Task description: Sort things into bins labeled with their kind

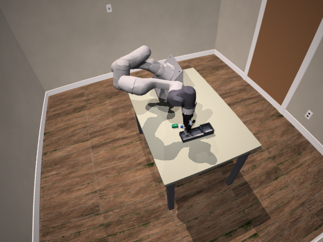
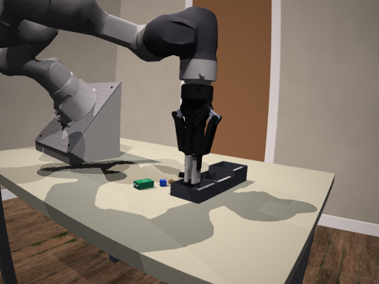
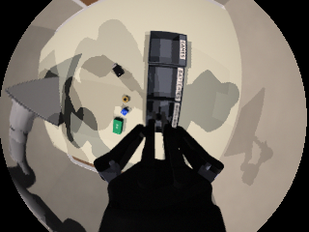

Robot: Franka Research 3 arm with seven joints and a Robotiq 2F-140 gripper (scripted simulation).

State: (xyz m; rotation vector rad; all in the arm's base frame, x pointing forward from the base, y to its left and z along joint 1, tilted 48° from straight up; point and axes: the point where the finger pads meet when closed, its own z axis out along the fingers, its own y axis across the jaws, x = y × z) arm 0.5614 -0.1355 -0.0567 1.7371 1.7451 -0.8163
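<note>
The tan ring lies 9 cm behind my hand, 6 cm below it and 3 cm to the left of it. From my hand the other things lie so: green block 12 cm behind, 6 cm to the right, 6 cm below; small blue cube 9 cm behind, 6 cm below; joined bins 8 cm to the left, 4 cm below, 1 cm ahead.
</note>
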